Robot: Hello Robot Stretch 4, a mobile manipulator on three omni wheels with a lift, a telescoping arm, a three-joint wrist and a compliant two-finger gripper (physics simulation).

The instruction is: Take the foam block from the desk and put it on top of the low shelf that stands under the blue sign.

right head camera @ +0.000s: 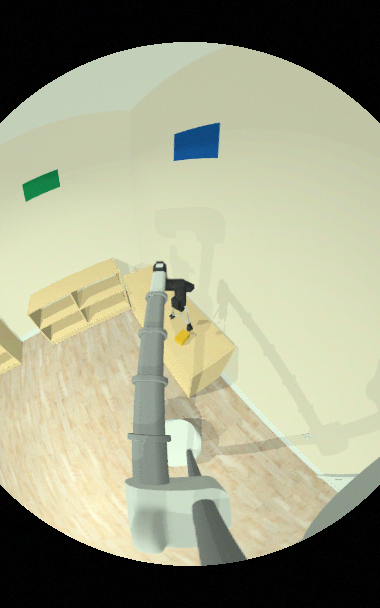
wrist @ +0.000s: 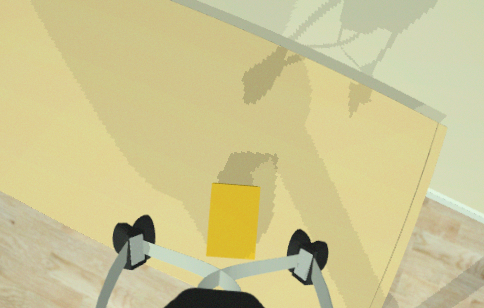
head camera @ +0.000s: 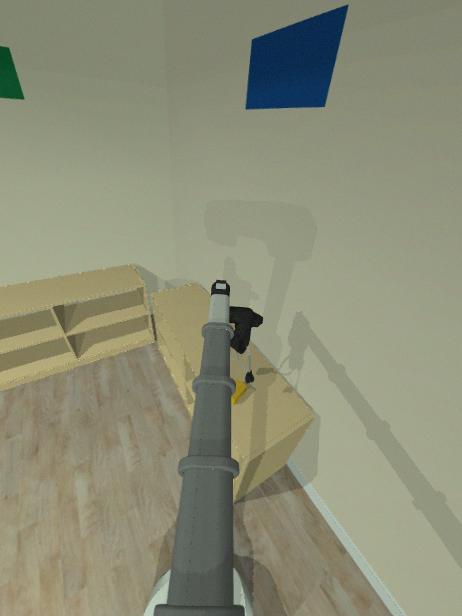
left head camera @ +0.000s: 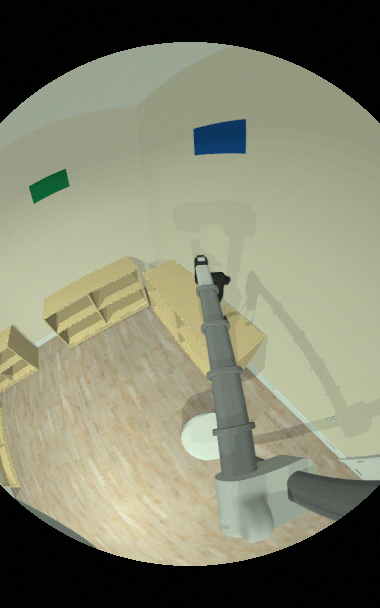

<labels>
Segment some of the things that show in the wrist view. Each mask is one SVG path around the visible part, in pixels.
The gripper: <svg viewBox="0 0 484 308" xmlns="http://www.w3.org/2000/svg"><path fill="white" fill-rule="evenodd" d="M96 304L96 308L107 307L108 300L123 269L134 270L153 257L204 277L197 288L188 288L182 291L164 308L265 308L254 295L242 292L235 280L286 269L303 285L314 285L321 308L333 308L329 289L321 272L328 260L328 246L324 241L311 243L306 232L297 229L290 239L286 257L253 261L219 269L199 259L155 245L154 223L149 215L143 215L134 222L133 226L128 223L116 224L113 231L113 246L118 256L107 274Z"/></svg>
A yellow foam block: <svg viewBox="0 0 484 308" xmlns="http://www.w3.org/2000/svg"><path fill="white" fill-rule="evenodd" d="M212 183L206 256L255 260L260 187Z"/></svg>
</labels>
